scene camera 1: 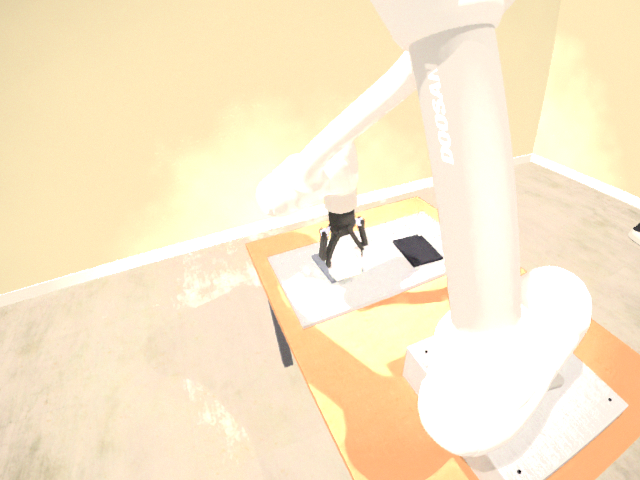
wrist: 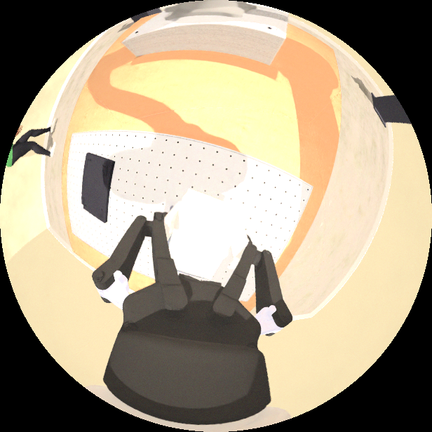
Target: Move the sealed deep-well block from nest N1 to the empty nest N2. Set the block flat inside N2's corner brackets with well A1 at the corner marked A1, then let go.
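Places are measured from the arm's base along level axes (x left, y ahead, z down), in metres.
Pixels of known places: gripper, fingertip midpoint: (scene camera 1: 345, 270).
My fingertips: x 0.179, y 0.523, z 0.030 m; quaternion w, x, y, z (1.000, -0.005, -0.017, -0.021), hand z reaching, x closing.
Note:
Ahead of a thing's pixels: the offset from my fingertips to its middle. Level surfaces: height alone.
The white block @(dy +0.030, dx +0.000, dz -0.016 m) (scene camera 1: 348, 265) (wrist: 202, 232) is between the fingers of my gripper (scene camera 1: 346, 255) (wrist: 206, 217), which is shut on it. The block is over the grey nest N2 @(dy +0.095, dx -0.007, dz +0.043 m) (scene camera 1: 324, 268), whose left strip shows in the scene view; the block hides most of the nest. The block looks about level, but I cannot tell whether it touches the nest or hangs just above it. Its glare hides the wells and the A1 mark. The dark nest N1 @(dy +0.043, dx -0.303, dz +0.043 m) (scene camera 1: 417, 250) (wrist: 97, 187) holds no block and lies to the right in the scene view, to the left in the wrist view.
Both nests are on a white perforated board @(dz +0.050 m) (scene camera 1: 310, 304) (wrist: 280, 195) on the orange table @(dz +0.063 m) (scene camera 1: 330, 356) (wrist: 225, 90). The robot's base block (scene camera 1: 568, 428) (wrist: 210, 42) stands at the table's other end. A person's dark legs (wrist: 32, 140) show beyond the table at the wrist view's left edge.

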